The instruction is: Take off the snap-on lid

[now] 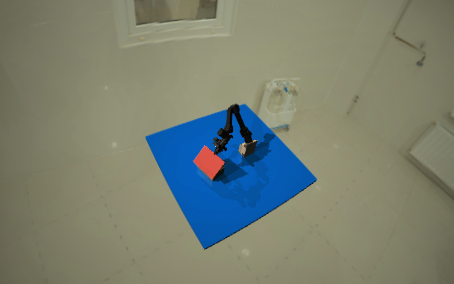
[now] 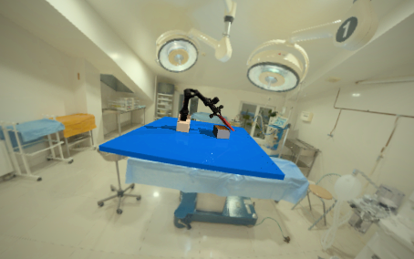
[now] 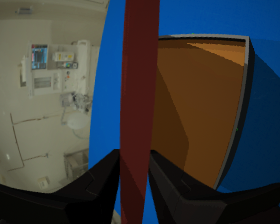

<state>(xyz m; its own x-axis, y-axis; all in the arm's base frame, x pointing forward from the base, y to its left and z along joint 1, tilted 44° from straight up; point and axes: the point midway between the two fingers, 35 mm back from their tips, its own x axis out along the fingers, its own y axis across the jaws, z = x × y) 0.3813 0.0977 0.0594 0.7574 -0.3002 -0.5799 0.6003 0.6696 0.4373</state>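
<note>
The lid lies 6 cm ahead of my gripper tip, 2 cm to the left of it and 5 cm below it. The rest, counted from my gripper tip: storage box (3 cm ahead, 1 cm to the left, 16 cm below).
</note>
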